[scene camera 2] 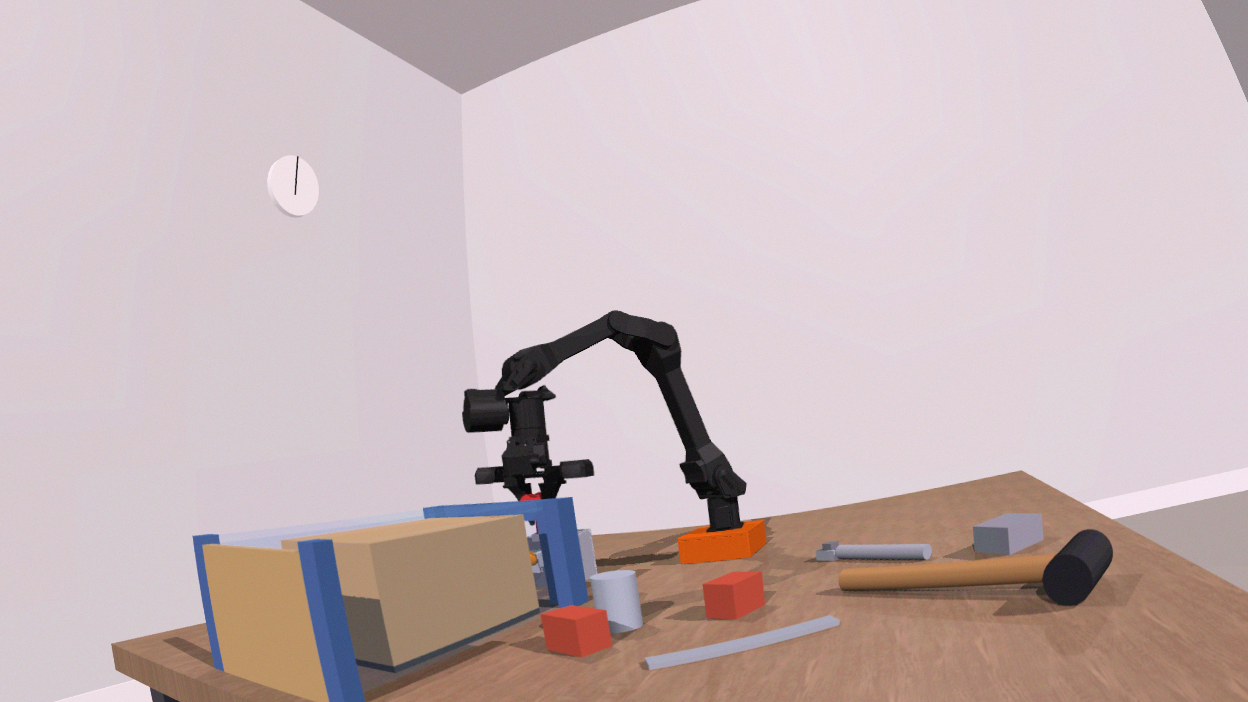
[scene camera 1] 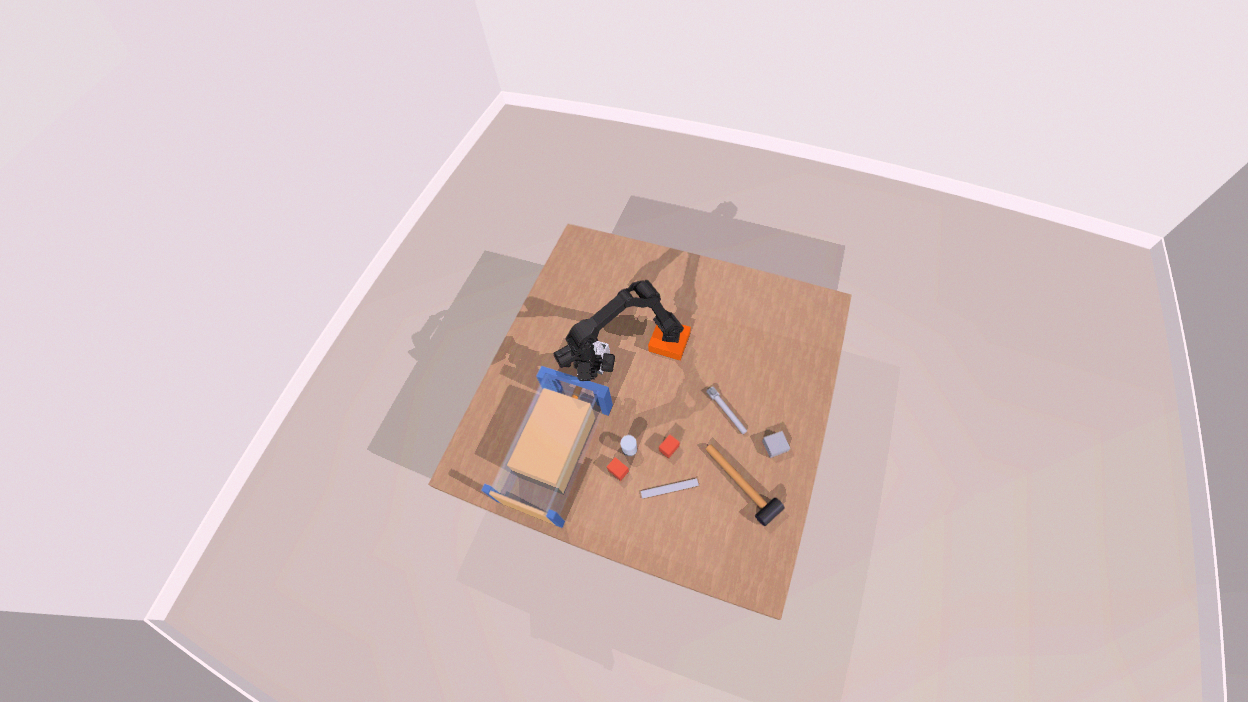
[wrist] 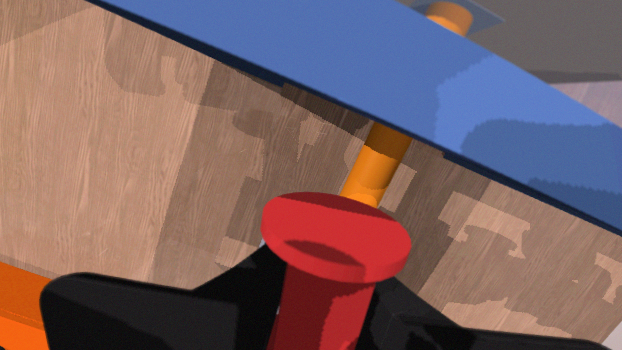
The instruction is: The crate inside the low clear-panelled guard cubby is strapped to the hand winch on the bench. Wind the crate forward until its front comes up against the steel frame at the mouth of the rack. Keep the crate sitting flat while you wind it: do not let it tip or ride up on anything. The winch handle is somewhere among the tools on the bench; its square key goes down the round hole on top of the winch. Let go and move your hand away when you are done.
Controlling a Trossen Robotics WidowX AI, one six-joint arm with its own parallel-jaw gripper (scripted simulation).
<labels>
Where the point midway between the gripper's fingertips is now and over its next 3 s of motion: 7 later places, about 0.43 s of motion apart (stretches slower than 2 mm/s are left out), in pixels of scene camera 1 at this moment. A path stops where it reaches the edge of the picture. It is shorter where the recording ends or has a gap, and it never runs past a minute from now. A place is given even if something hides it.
My gripper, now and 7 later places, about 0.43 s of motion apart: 589,370; 593,370; 596,370; 601,368; 604,367; 607,366; 610,363; 613,360
</labels>
